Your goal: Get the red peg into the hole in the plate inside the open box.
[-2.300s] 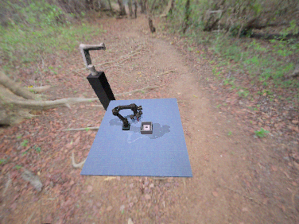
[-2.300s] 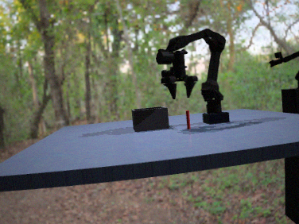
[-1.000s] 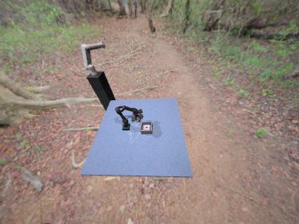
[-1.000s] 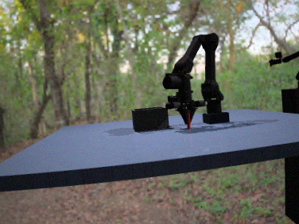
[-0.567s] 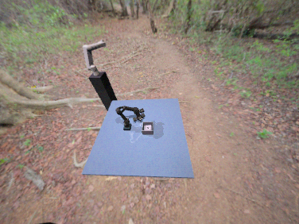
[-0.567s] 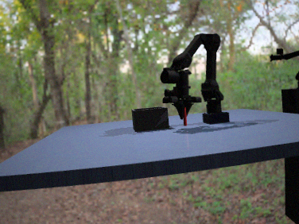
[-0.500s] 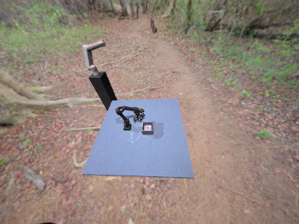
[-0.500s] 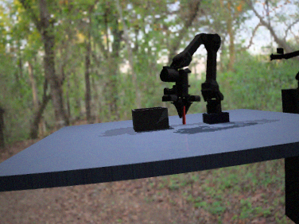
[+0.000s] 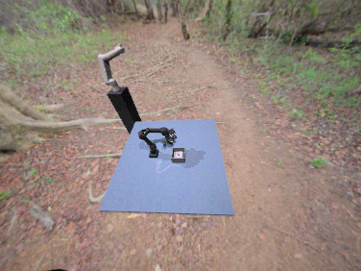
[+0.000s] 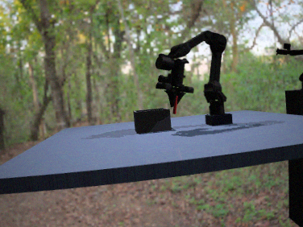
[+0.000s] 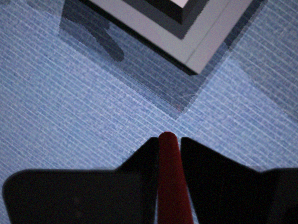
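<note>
Now: gripper tip 10 cm short of the box, 11 cm to the left of it and 8 cm above it. From my gripper tip the other things lie so: red peg: 1 cm behind, 1 cm to the left, 1 cm above.
</note>
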